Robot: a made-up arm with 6 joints.
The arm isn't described. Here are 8 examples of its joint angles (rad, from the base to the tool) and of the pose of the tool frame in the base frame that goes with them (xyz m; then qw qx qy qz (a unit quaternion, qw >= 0)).
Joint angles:
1: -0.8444 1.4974 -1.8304 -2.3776 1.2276 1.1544
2: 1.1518 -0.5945 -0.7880 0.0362 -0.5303 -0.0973
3: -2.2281 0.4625 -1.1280 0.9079 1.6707 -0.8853
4: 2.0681 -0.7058 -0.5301 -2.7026 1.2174 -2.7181
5: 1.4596 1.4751 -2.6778 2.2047 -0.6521 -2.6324
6: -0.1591 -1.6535 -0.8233 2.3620 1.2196 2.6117
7: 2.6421 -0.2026 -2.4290 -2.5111 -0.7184 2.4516
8: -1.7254 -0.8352 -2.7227 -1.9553 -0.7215 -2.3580
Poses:
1: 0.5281 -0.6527 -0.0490 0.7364 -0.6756 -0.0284 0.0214
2: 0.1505 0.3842 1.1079 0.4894 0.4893 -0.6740 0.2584
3: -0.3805 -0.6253 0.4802 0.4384 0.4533 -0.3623 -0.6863
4: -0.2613 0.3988 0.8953 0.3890 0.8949 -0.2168 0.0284
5: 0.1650 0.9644 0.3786 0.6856 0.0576 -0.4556 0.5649
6: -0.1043 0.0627 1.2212 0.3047 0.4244 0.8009 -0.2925
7: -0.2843 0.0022 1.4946 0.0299 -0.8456 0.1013 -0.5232
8: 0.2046 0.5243 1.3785 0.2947 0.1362 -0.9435 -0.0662
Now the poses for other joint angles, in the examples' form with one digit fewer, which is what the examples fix.
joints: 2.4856 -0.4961 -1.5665 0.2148 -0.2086 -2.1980
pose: -0.239 0.200 1.471 0.234 -0.310 0.850 -0.355
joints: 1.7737 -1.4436 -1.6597 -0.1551 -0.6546 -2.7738
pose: 0.106 -0.631 1.252 0.124 -0.447 -0.848 -0.255
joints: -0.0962 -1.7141 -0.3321 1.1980 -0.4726 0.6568
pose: -0.016 -0.128 0.982 0.030 0.647 -0.582 -0.491
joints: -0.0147 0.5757 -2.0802 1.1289 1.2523 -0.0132
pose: 0.976 0.033 0.964 0.824 0.523 -0.085 -0.200
